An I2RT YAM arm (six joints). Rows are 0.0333 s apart.
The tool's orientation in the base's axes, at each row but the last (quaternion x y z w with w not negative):
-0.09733, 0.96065, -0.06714, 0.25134
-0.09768, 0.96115, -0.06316, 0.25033
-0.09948, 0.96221, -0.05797, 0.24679
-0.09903, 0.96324, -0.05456, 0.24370
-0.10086, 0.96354, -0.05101, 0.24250
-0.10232, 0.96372, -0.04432, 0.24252
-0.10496, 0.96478, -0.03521, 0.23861
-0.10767, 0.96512, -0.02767, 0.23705
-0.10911, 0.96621, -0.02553, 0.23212
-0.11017, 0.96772, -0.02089, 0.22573
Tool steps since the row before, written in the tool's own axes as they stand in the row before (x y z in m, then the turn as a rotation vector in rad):
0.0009, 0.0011, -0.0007, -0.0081, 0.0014, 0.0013
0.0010, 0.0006, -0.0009, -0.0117, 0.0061, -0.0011
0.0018, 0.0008, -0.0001, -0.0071, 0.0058, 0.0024
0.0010, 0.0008, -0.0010, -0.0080, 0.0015, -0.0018
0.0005, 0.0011, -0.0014, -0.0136, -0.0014, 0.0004
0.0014, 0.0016, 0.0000, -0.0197, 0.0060, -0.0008
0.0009, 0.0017, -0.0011, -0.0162, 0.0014, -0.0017
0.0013, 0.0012, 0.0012, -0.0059, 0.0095, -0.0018
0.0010, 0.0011, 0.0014, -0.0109, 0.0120, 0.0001
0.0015, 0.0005, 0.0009, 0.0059, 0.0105, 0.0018
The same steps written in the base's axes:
-0.0013, 0.0009, 0.0000, 0.0074, 0.0030, 0.0024
-0.0014, 0.0004, 0.0002, 0.0085, 0.0086, 0.0054
-0.0017, 0.0004, -0.0009, 0.0063, 0.0071, 0.0003
-0.0015, 0.0006, 0.0003, 0.0058, 0.0033, 0.0050
-0.0013, 0.0010, 0.0008, 0.0122, 0.0016, 0.0061
-0.0015, 0.0013, -0.0009, 0.0155, 0.0102, 0.0089
-0.0016, 0.0015, 0.0004, 0.0129, 0.0049, 0.0087
-0.0008, 0.0009, -0.0018, 0.0024, 0.0106, 0.0033
-0.0005, 0.0009, -0.0018, 0.0071, 0.0141, 0.0035
-0.0010, 0.0002, -0.0015, -0.0065, 0.0089, -0.0051

